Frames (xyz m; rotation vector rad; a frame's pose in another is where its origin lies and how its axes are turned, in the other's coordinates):
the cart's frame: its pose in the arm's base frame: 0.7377 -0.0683 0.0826 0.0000 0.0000 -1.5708
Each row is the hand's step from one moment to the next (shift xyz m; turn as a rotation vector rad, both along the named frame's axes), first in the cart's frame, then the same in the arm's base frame.
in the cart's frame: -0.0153 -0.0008 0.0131 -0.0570 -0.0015 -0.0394
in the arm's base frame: -0.0008 0.0153 0.0131 -0.0015 0.0570 -0.0394
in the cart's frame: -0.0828 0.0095 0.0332 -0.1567 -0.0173 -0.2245
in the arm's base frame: 0.0095 0.0828 0.0332 -0.0173 0.1567 -0.2245
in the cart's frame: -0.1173 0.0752 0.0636 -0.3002 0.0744 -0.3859
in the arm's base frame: 0.0752 0.1173 0.0636 0.0744 0.3002 -0.3859
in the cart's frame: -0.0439 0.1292 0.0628 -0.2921 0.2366 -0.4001
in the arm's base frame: 0.1292 0.0439 0.0628 0.2366 0.2921 -0.4001
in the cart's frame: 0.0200 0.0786 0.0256 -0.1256 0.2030 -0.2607
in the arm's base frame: 0.0786 -0.0200 0.0256 0.2030 0.1256 -0.2607
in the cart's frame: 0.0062 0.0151 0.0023 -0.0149 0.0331 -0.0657
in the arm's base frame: 0.0151 -0.0062 0.0023 0.0331 0.0149 -0.0657
